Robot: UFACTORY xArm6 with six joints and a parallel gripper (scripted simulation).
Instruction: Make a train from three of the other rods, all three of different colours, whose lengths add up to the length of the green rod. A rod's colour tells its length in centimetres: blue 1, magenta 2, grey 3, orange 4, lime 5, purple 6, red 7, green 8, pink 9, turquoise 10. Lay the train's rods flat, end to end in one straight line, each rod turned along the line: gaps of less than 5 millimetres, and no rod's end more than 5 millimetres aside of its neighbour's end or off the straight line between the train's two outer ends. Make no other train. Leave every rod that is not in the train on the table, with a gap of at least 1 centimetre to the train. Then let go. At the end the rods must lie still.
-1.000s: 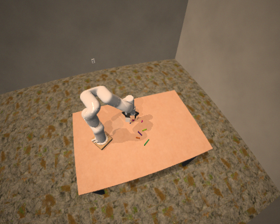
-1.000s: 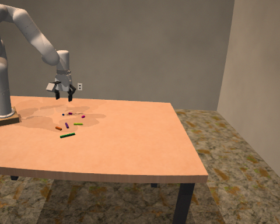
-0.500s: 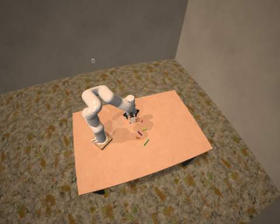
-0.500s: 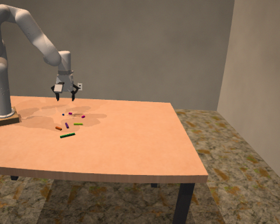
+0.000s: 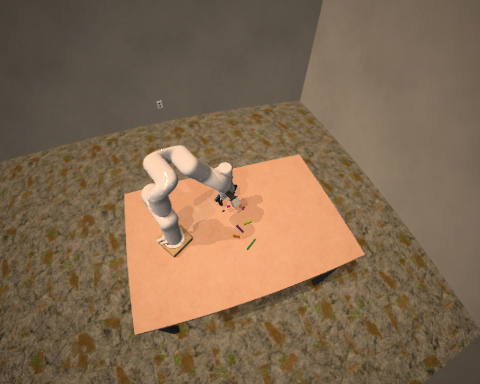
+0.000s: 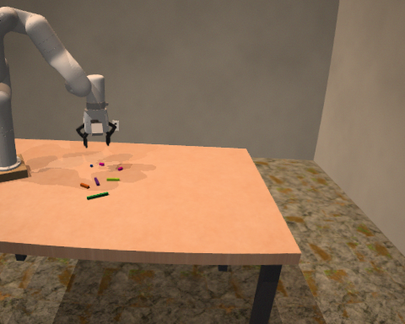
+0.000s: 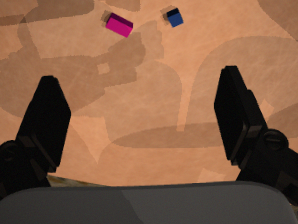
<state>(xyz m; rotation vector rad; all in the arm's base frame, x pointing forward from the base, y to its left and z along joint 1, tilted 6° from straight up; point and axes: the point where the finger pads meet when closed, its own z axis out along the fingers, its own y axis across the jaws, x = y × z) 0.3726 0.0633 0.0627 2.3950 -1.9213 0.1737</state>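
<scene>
Right now my hand is 90 mm above the blue rod, 30 mm past it and 10 mm to the left of it. Also, from my hand: orange rod: 200 mm to the right, 90 mm below, 50 mm behind; then lime rod: 160 mm to the right, 90 mm below, 60 mm ahead; then purple rod: 170 mm to the right, 90 mm below.
</scene>
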